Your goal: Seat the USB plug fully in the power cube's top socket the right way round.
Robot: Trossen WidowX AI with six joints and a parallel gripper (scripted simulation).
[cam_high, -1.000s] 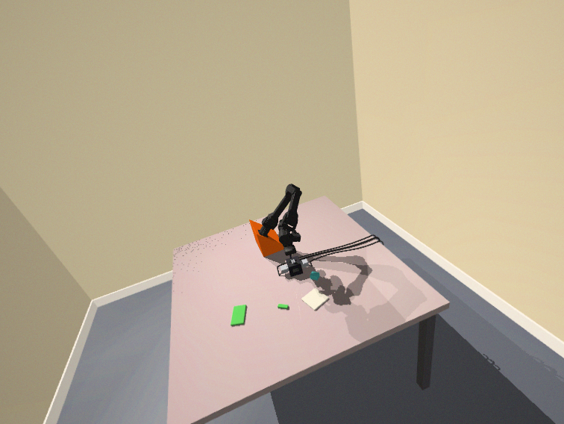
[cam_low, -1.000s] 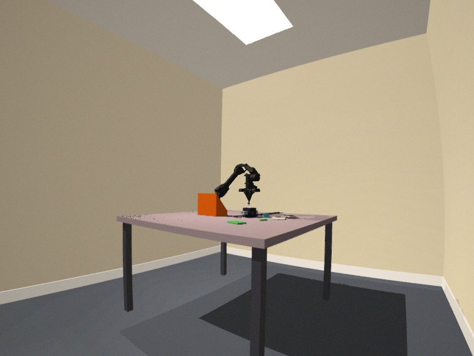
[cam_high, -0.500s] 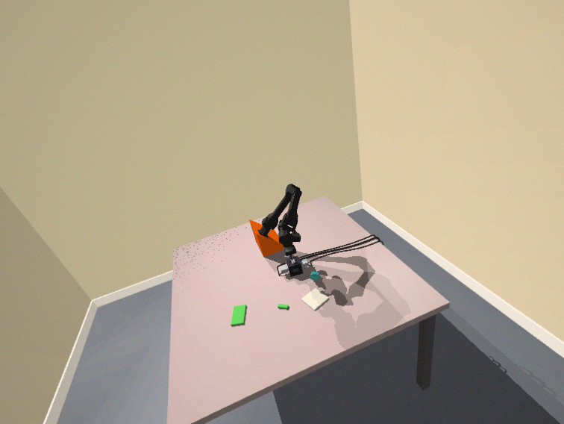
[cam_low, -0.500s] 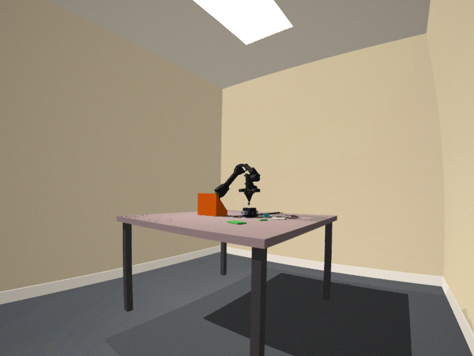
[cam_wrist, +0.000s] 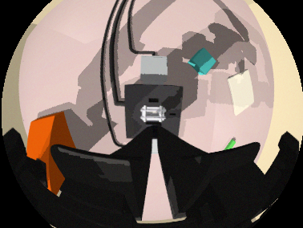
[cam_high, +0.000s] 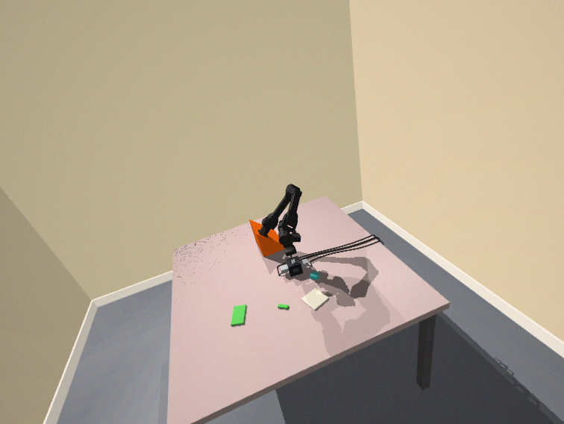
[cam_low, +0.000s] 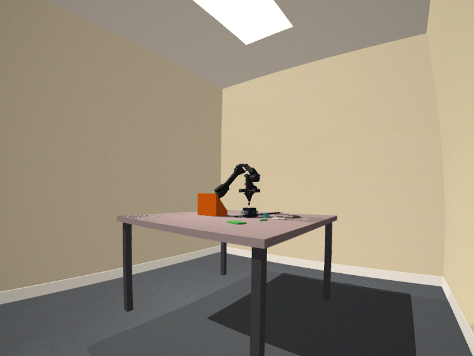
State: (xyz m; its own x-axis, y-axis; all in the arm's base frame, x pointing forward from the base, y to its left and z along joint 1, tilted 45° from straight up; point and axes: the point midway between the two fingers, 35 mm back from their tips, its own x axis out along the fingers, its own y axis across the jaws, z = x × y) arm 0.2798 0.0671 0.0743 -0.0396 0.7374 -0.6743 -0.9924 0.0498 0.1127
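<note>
The USB plug lies 20 mm below my gripper tip. From my gripper tip the other things lie so: green card: 380 mm to the right, 160 mm ahead, 120 mm below; then teal cube: 110 mm below, 110 mm ahead, 80 mm to the left; then cream pad: 250 mm ahead, 120 mm below, 20 mm to the left.
</note>
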